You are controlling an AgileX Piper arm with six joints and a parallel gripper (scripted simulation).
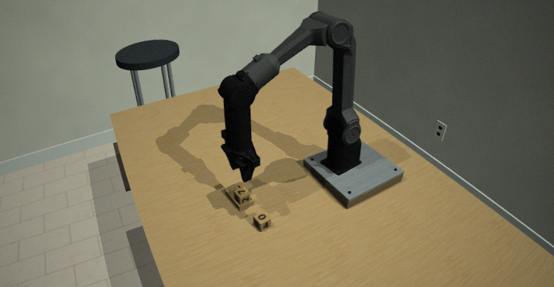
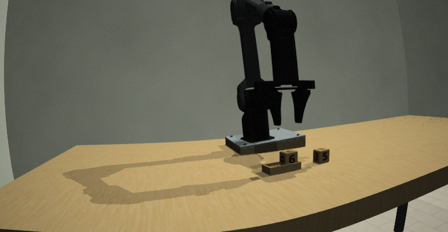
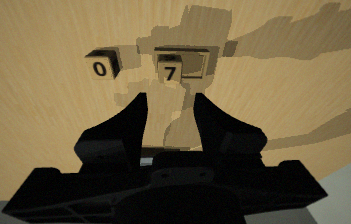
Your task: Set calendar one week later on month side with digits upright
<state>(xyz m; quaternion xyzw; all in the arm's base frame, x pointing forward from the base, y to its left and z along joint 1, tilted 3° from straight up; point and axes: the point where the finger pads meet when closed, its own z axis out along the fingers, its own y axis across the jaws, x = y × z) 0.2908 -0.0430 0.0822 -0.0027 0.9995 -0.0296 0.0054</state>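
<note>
The small wooden tray lies 2 cm to the right of my hand and 10 cm below it.
</note>
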